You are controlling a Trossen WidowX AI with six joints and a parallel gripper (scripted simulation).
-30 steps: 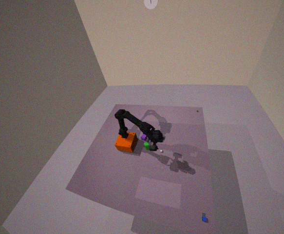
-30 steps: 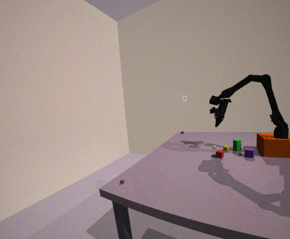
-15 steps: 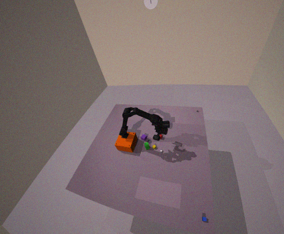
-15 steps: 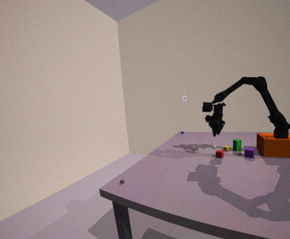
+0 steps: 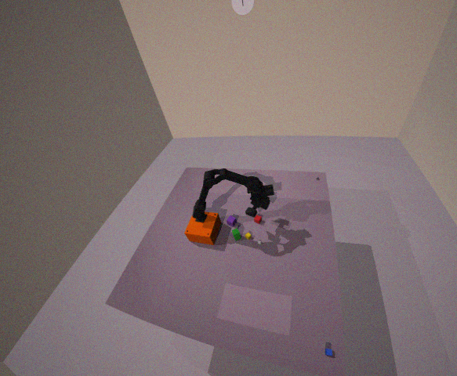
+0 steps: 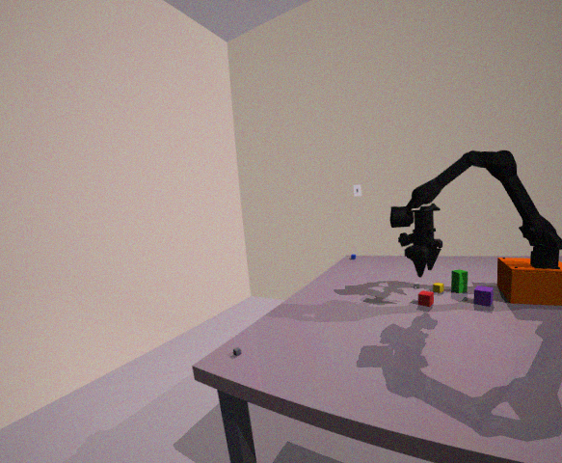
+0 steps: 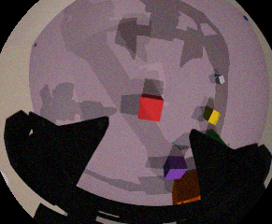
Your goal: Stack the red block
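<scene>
My gripper tip is now 90 mm above the red block. The rest, counted from my gripper tip: small grey cube: 400 mm ahead, 480 mm to the left, 100 mm below; then yellow block: 40 mm behind, 140 mm to the right, 90 mm below; then purple block: 180 mm behind, 50 mm to the right, 80 mm below.
</scene>
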